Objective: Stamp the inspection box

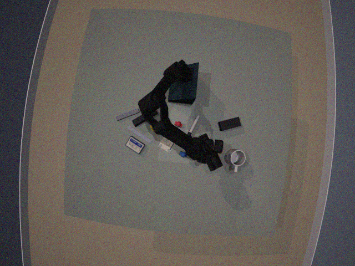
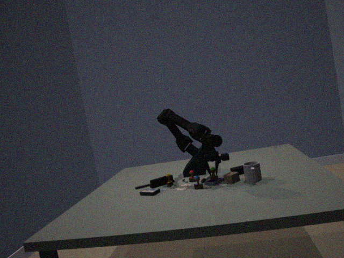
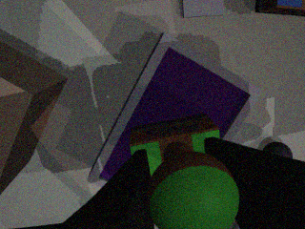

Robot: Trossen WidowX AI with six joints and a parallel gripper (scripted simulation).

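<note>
My gripper tip is now 3 cm above the purple ink pad. The rest, counted from my gripper tip: green-knobbed stamp (right at my gripper tip); then tan block (3 cm ahead, 9 cm to the left, 2 cm below); then marker (7 cm behind, 5 cm to the right, 3 cm below).
</note>
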